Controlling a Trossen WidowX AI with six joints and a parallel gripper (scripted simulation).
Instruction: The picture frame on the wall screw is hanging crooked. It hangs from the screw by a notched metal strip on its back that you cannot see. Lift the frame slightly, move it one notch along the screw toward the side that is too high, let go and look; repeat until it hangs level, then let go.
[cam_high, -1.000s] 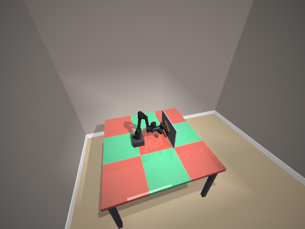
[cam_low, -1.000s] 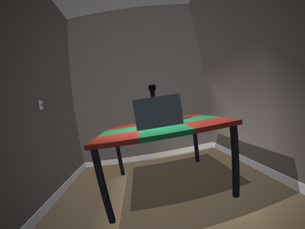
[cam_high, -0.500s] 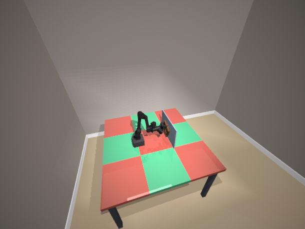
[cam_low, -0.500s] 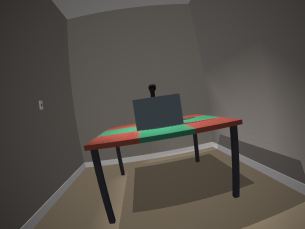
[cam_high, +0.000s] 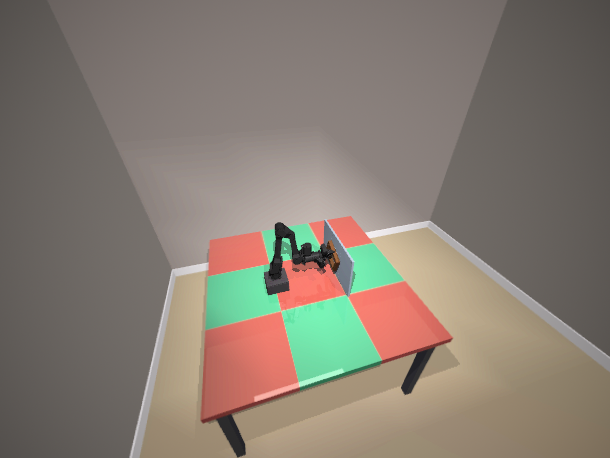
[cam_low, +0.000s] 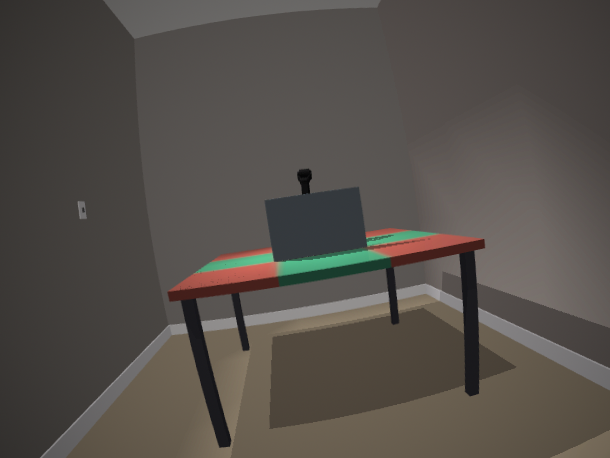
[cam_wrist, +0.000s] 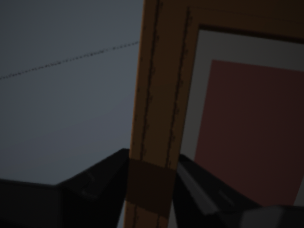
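Now: the picture frame 50 mm below my gripper tip, 20 mm to the left of it and 10 mm ahead of it. Round my gripper tip: grey wall panel (60 mm below, 20 mm to the left, 20 mm ahead).
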